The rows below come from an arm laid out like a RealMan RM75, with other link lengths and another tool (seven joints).
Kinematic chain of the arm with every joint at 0, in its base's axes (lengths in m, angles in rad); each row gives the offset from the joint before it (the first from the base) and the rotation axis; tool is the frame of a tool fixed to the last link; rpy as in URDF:
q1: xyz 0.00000 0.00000 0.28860 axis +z
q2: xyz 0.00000 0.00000 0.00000 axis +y
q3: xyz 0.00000 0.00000 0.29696 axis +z
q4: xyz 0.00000 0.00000 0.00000 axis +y
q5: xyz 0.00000 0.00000 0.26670 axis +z
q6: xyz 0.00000 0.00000 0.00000 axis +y
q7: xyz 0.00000 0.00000 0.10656 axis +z
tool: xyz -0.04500 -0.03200 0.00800 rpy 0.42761 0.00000 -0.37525
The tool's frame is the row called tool.
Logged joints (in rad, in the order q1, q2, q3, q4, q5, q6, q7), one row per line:
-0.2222, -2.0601, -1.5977, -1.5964, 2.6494, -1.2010, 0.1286
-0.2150, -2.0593, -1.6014, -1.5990, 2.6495, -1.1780, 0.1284
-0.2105, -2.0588, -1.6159, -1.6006, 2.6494, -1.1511, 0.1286
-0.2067, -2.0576, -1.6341, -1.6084, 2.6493, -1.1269, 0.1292
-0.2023, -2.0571, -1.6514, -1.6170, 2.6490, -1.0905, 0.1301
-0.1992, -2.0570, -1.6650, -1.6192, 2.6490, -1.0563, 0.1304
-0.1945, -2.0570, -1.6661, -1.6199, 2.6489, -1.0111, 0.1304
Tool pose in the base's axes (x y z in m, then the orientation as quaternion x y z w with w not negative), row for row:
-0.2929, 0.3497, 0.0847, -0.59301, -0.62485, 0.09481, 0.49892
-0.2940, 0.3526, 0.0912, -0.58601, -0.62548, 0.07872, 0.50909
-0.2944, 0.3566, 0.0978, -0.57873, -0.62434, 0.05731, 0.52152
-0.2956, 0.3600, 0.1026, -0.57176, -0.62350, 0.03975, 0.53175
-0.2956, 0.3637, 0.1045, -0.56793, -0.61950, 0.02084, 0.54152
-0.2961, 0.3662, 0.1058, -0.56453, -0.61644, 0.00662, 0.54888
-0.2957, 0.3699, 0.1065, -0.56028, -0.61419, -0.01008, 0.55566
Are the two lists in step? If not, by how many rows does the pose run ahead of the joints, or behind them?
The pose runs 2 rows ahead of the joints: the pose in row i belongs to the joints in row i + 2.
